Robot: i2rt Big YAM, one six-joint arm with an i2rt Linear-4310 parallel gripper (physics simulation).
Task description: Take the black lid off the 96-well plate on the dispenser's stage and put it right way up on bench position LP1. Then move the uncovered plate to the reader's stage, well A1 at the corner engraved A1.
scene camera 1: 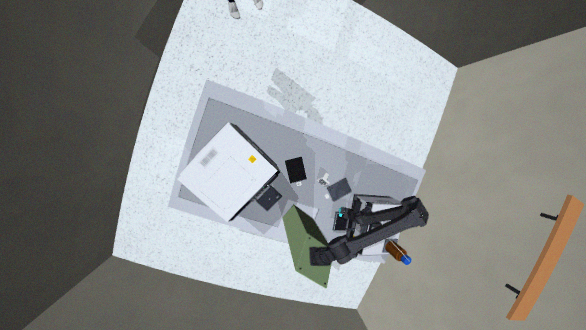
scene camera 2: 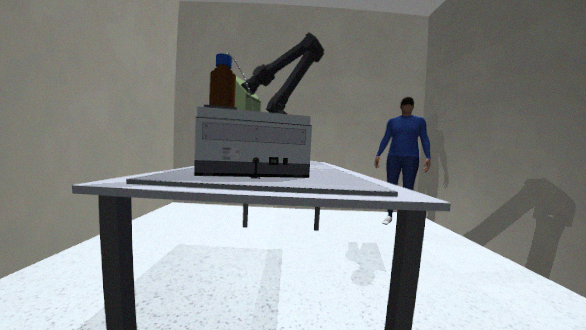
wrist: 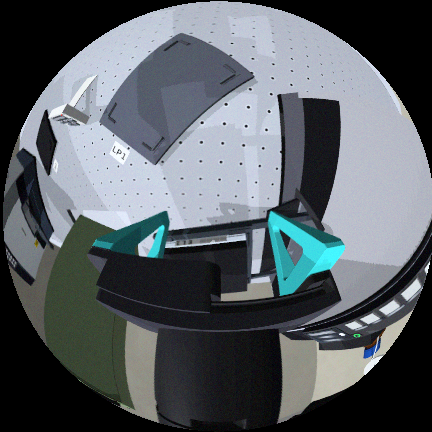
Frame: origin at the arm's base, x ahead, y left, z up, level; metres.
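Seen in the pictures: gripper, between the fingertips: [scene camera 1: 345, 210] [wrist: 218, 216]; arm's base, origin of its link: [scene camera 1: 319, 256] [scene camera 2: 247, 89].
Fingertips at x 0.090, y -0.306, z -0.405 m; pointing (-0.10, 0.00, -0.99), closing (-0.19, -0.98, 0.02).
Pixels of each thing's top centre, then the offset from my fingertips to it. "*": a spot on its surface instead.
- plate with its black lid, centre of its top: [wrist: 212, 279] [scene camera 1: 341, 222] 0.024 m up, 0.080 m back, 0.023 m left
- LP1, centre of its top: [wrist: 159, 87] [scene camera 1: 339, 190] 0.061 m down, 0.137 m ahead, 0.035 m left
- reader's stage, centre of its top: [wrist: 35, 227] [scene camera 1: 265, 195] 0.030 m up, 0.099 m ahead, 0.578 m left
- white reader, centre of its top: [scene camera 1: 228, 175] 0.270 m up, 0.264 m ahead, 0.776 m left
- brown bottle, a spot on its surface: [scene camera 2: 222, 90] * 0.207 m up, 0.206 m back, 0.368 m right
- black rectangular piece, a spot on its surface: [scene camera 1: 295, 170] * 0.064 m down, 0.259 m ahead, 0.382 m left
- small white part, a spot on its surface: [wrist: 70, 114] * 0.028 m down, 0.182 m ahead, 0.154 m left
The plate with its black lid [scene camera 1: 341, 223] [wrist: 232, 260] sits on the dispenser's stage; in the wrist view it shows partly between the fingers, with a pale strip along its side. My gripper [scene camera 1: 341, 213] [wrist: 218, 216] is open, its teal fingers apart at the stage, with nothing held. The palm hides part of the lid. LP1 [scene camera 1: 340, 189] [wrist: 175, 95] is a dark grey pad with corner brackets and no lid on it. The reader's stage [scene camera 1: 268, 197] sticks out of the white reader [scene camera 1: 227, 170]; its A1 engraving is too small to read.
The dispenser [scene camera 2: 252, 142] [wrist: 385, 200] stands beside the stage, with a brown bottle [scene camera 1: 396, 250] [scene camera 2: 222, 90] on top. A green box [scene camera 1: 300, 245] [wrist: 75, 310] stands near the arm's base. A black rectangular piece [scene camera 1: 295, 170] [wrist: 46, 142] and a small white part [scene camera 1: 324, 179] [wrist: 70, 114] lie beyond LP1.
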